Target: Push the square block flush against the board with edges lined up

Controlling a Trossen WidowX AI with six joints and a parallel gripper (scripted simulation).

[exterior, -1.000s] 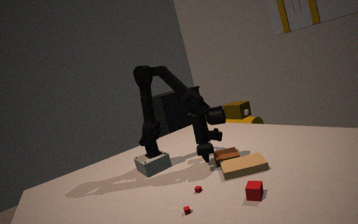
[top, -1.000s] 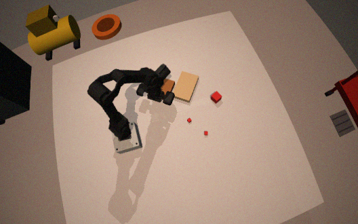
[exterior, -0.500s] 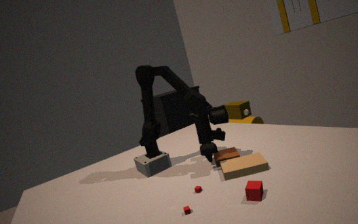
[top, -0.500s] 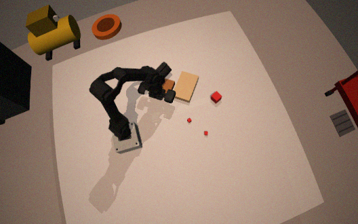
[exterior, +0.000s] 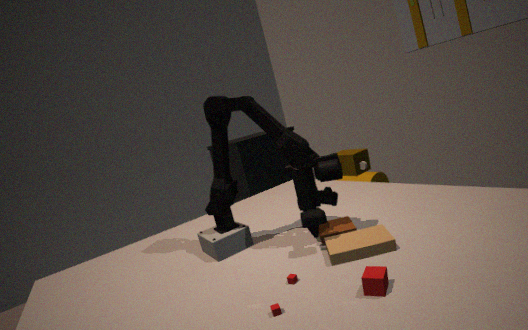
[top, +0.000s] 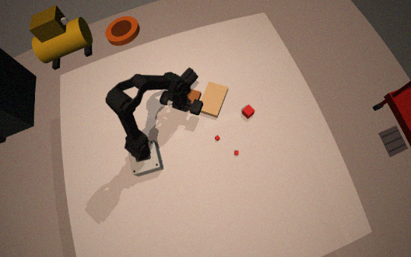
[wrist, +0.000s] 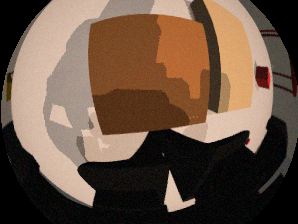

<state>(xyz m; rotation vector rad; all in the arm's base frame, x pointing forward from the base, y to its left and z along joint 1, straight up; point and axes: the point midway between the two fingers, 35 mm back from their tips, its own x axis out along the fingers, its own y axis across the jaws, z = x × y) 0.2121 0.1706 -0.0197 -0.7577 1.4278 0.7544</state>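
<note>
Now: the square block 3 cm ahead of my gripper tip, 5 cm to the left of it and 1 cm above it. The rest, counted from my gripper tip: tan board: 14 cm ahead, 1 cm to the left, 1 cm above; then red cube: 28 cm ahead, 9 cm to the right, 1 cm above.
</note>
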